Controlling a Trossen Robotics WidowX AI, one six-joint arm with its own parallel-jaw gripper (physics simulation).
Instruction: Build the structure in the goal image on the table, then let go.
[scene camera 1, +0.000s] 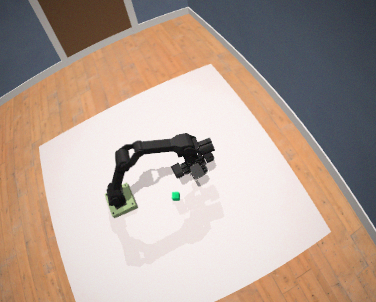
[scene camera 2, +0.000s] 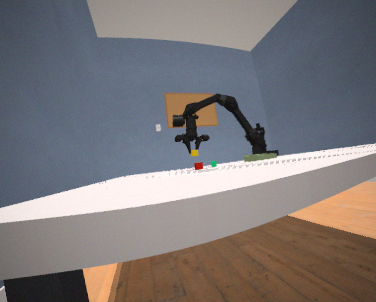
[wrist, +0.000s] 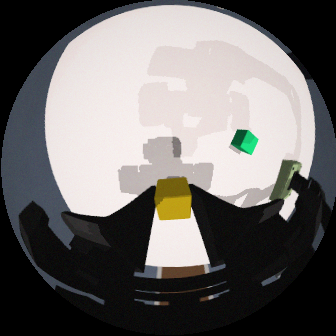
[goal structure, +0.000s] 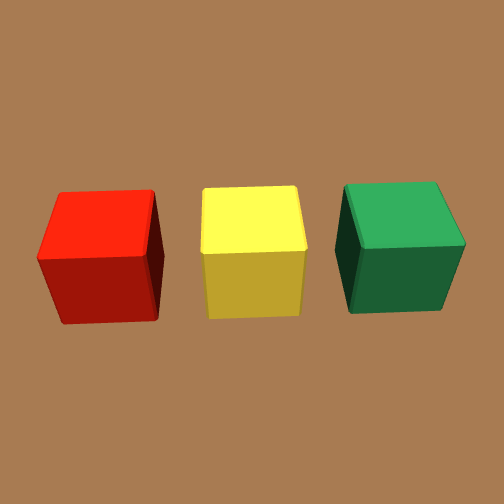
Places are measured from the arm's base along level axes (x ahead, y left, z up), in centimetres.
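Pixels of known places: gripper, fingertip midpoint: (scene camera 2: 193, 153) (wrist: 171, 188); arm's base, origin of the base link: (scene camera 1: 119, 201) (scene camera 2: 258, 154) (wrist: 292, 179).
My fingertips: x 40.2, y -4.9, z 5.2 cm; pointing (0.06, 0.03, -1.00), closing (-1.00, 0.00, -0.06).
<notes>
For each thing: its top centre in the pictures, then the offset to it from my fingertips. Level surfaces: height alone.
- yellow cube, middle of its top: (wrist: 173, 209) (scene camera 2: 193, 149) dx -0.1, dy +1.2, dz +1.8 cm
- red cube, middle of its top: (scene camera 2: 198, 162) dx +0.2, dy +6.2, dz -5.4 cm
- green cube, middle of its top: (wrist: 250, 142) (scene camera 1: 175, 195) (scene camera 2: 213, 161) dx -13.4, dy -4.4, dz -5.4 cm
- white table, its level: dz -8.7 cm
A yellow cube (scene camera 2: 195, 153) (wrist: 173, 206) is held between the two fingertips of my gripper (scene camera 2: 194, 150) (wrist: 171, 188), which is shut on it and points down above the table. In scene camera 2 a red cube (scene camera 2: 198, 166) rests on the table below the held cube, with a gap between them. The red cube does not show in scene camera 1 or the wrist view. A green cube (scene camera 1: 175, 196) (scene camera 2: 213, 164) (wrist: 245, 142) rests on the table, apart from the gripper. The held cube does not show in scene camera 1.
The arm's green base plate (scene camera 1: 131, 200) (scene camera 2: 260, 157) (wrist: 284, 181) stands on the white table (scene camera 1: 260, 200) (scene camera 2: 100, 200) (wrist: 100, 100). Shadows of the arm fall across the table top. The table's front edge shows in scene camera 2.
</notes>
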